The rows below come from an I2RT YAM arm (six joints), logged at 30 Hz.
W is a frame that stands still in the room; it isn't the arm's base.
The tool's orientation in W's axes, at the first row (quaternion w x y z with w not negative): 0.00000, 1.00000, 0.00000, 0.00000
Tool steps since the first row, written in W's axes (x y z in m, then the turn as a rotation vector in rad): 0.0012, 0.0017, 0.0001, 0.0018, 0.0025, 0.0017; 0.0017, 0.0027, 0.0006, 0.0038, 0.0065, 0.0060; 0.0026, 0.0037, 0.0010, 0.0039, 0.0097, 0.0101; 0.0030, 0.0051, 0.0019, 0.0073, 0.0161, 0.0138; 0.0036, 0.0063, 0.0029, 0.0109, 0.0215, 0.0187; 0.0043, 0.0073, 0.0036, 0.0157, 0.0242, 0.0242; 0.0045, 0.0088, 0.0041, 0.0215, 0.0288, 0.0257; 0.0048, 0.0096, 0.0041, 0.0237, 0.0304, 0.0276
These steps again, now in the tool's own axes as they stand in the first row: 0.0012, -0.0017, -0.0001, 0.0018, -0.0025, -0.0017; 0.0017, -0.0027, -0.0006, 0.0038, -0.0065, -0.0060; 0.0026, -0.0037, -0.0010, 0.0039, -0.0097, -0.0101; 0.0030, -0.0051, -0.0019, 0.0073, -0.0161, -0.0138; 0.0036, -0.0063, -0.0029, 0.0109, -0.0215, -0.0187; 0.0043, -0.0073, -0.0036, 0.0157, -0.0242, -0.0242; 0.0045, -0.0088, -0.0041, 0.0215, -0.0288, -0.0257; 0.0048, -0.0096, -0.0041, 0.0237, -0.0304, -0.0276
